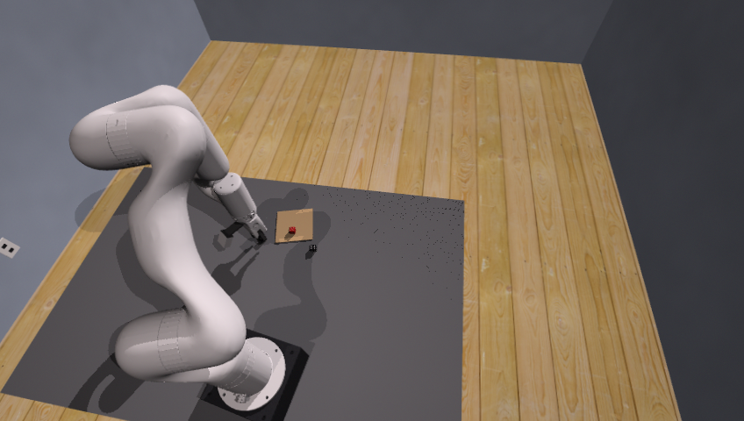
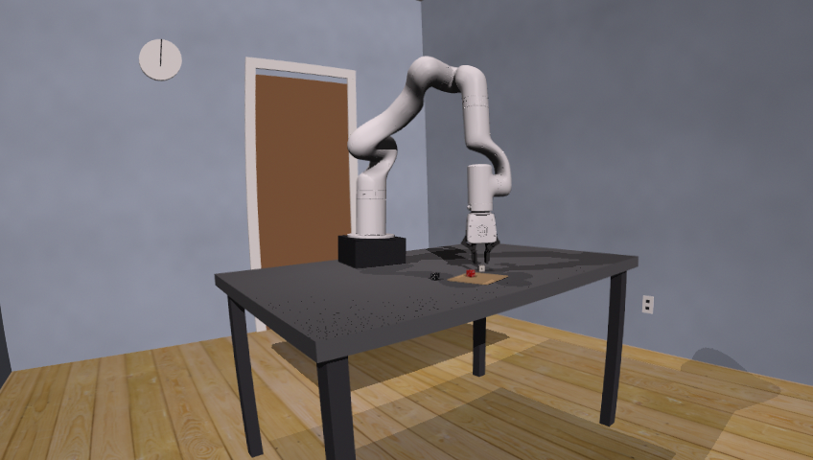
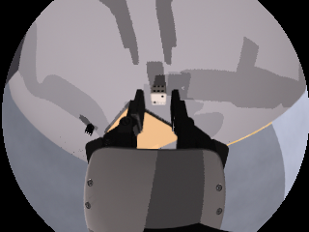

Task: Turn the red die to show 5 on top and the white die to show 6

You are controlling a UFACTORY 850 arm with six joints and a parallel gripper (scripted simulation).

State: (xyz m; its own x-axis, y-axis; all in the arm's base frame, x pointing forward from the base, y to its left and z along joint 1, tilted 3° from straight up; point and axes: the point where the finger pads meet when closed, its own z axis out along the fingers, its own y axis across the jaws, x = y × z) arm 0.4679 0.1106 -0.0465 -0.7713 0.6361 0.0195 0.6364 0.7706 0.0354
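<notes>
Right now my hand is 10 mm short of the white die and 40 mm above it. Round my hand: red die: 50 mm ahead, 110 mm to the right, 30 mm below; tan mat: 80 mm ahead, 110 mm to the right, 40 mm below; black die: 20 mm behind, 200 mm to the right, 40 mm below.
</notes>
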